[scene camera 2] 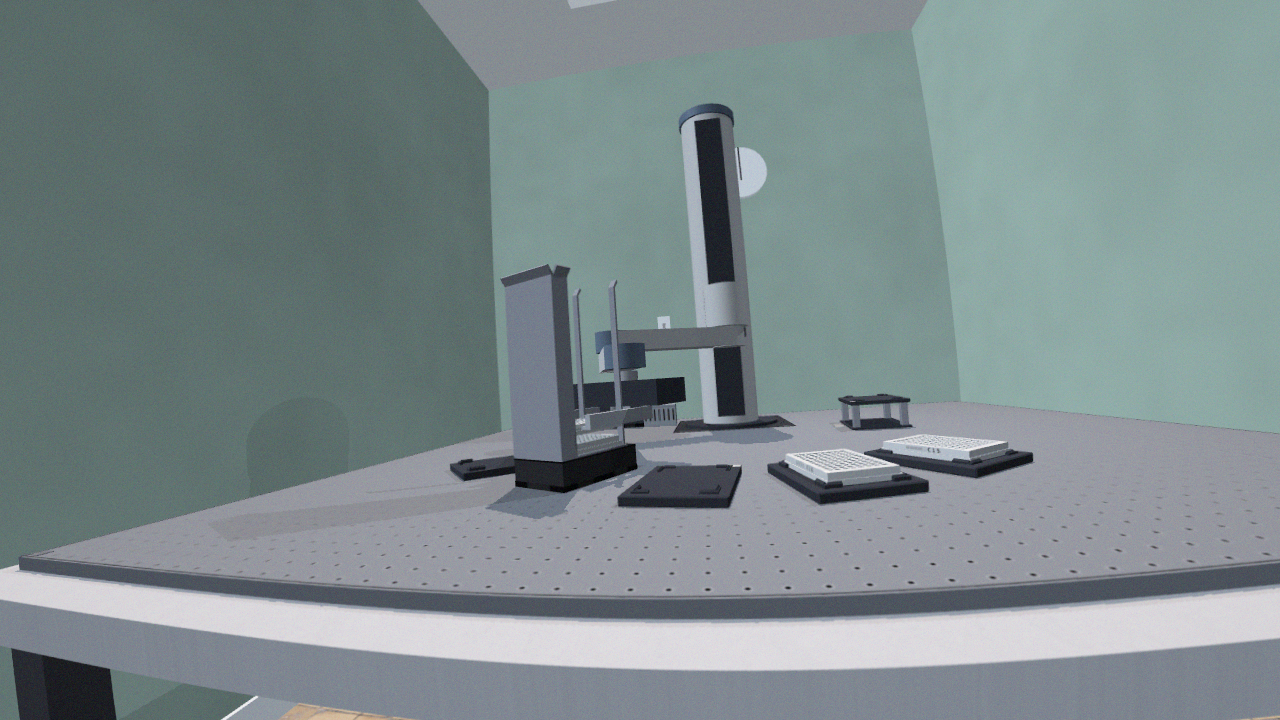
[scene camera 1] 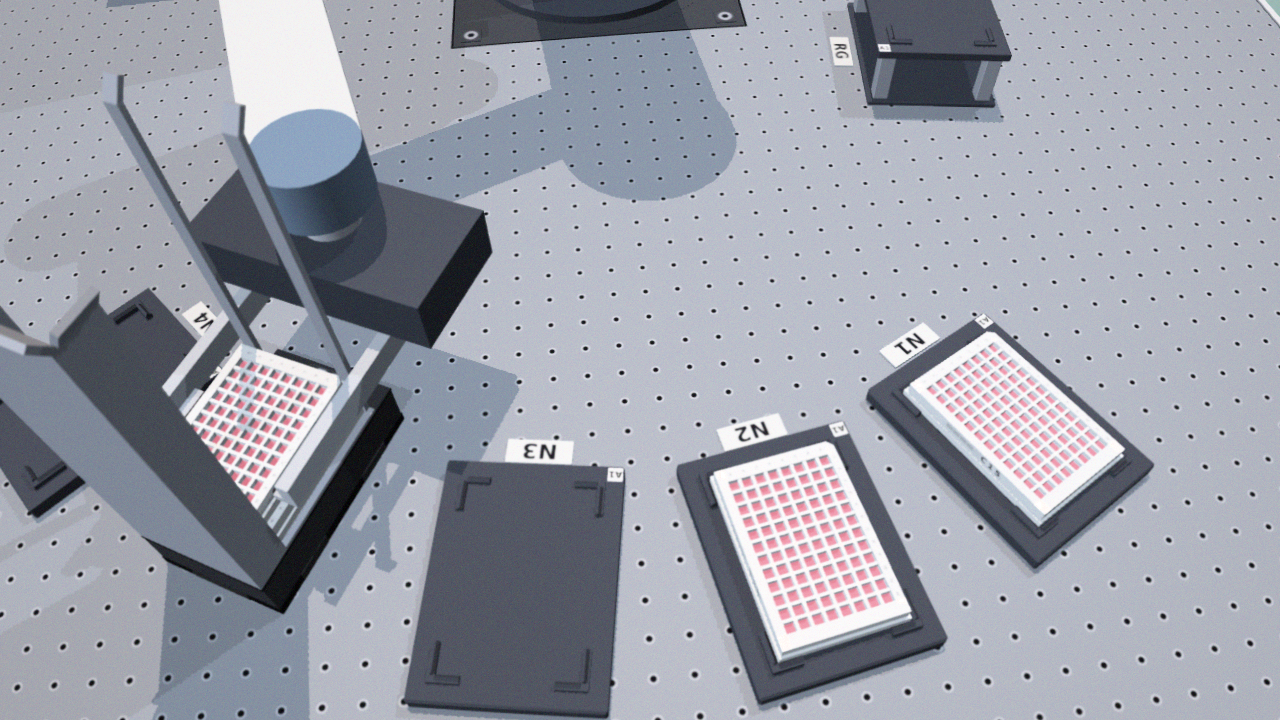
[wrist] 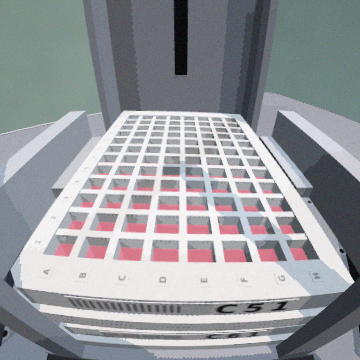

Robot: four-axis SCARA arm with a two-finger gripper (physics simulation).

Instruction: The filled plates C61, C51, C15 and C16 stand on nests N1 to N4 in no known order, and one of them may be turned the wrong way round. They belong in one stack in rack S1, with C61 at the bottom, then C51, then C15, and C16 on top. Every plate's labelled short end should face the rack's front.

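Seen in the pictures: gripper, fingertip midpoint: (wrist: 181, 126); arm's base at its link origin: (scene camera 2: 731, 427).
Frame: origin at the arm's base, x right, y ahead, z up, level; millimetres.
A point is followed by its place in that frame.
My gripper (scene camera 1: 230, 437) @[x 265, y 664, z 98 mm] (wrist: 181, 126) @[x 265, y 664, z 98 mm] is shut on plate C51 (scene camera 1: 261, 413) @[x 242, y 623, z 90 mm] (wrist: 182, 215) @[x 237, y 609, z 94 mm], low inside rack S1 (scene camera 1: 161, 447) @[x 238, y 716, z 205 mm] (scene camera 2: 541, 367) @[x 267, y 713, z 174 mm] (wrist: 150, 75) @[x 265, y 709, z 117 mm]. C51 is level, directly above plate C61 (wrist: 232, 336) @[x 240, y 580, z 64 mm]; whether they touch is hard to tell. Both labels face the wrist camera, away from the rack's tall wall. A plate (scene camera 1: 1015, 425) @[x -251, y 650, z 34 mm] (scene camera 2: 944, 445) @[x -241, y 671, z 39 mm] whose side label reads like C15 lies on nest N1 (scene camera 1: 948, 501) @[x -196, y 691, z 13 mm]. Another filled plate (scene camera 1: 810, 546) @[x -92, y 723, z 38 mm] (scene camera 2: 841, 463) @[x -91, y 738, z 38 mm] lies on nest N2 (scene camera 1: 698, 510) @[x -28, y 685, z 25 mm]; its label is unreadable.
Nest N3 (scene camera 1: 519, 573) @[x 90, y 717, z 25 mm] (scene camera 2: 682, 485) @[x 91, y 752, z 25 mm] is bare, between the rack and N2. Nest N4 (scene camera 1: 161, 326) @[x 365, y 488, z 25 mm] is partly hidden behind the rack. Two slim posts (scene camera 1: 174, 201) @[x 253, y 569, z 225 mm] (scene camera 1: 286, 232) @[x 185, y 603, z 226 mm] rise beside the gripper body (scene camera 1: 358, 241) @[x 172, y 540, z 149 mm]. The raised stand RG (scene camera 1: 935, 31) @[x -300, y 260, z 73 mm] (scene camera 2: 873, 399) @[x -297, y 263, z 73 mm] is at the back right.
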